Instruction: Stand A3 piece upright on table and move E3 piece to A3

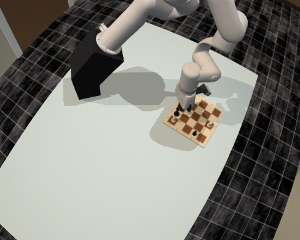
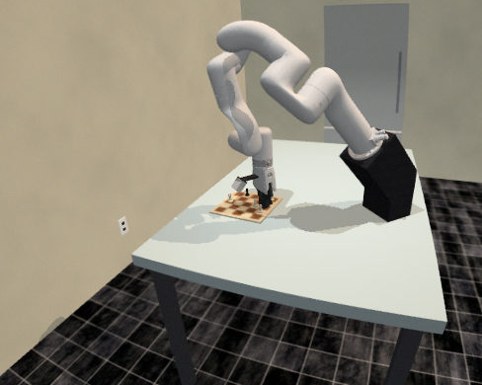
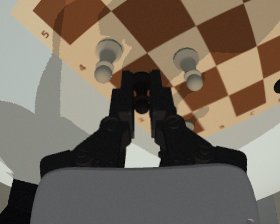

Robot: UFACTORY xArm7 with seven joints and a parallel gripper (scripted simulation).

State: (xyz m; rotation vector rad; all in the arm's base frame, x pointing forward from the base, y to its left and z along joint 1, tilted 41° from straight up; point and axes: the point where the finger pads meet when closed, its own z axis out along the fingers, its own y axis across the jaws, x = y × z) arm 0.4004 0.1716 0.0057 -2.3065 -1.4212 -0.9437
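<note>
Right now the tall black piece is 10 mm ahead of my hand, 40 mm to the right of it and 10 mm above it. Round my hand: white piece: 150 mm ahead, 40 mm to the left, 10 mm below; chessboard: 70 mm ahead, 20 mm to the left, 30 mm below.
</note>
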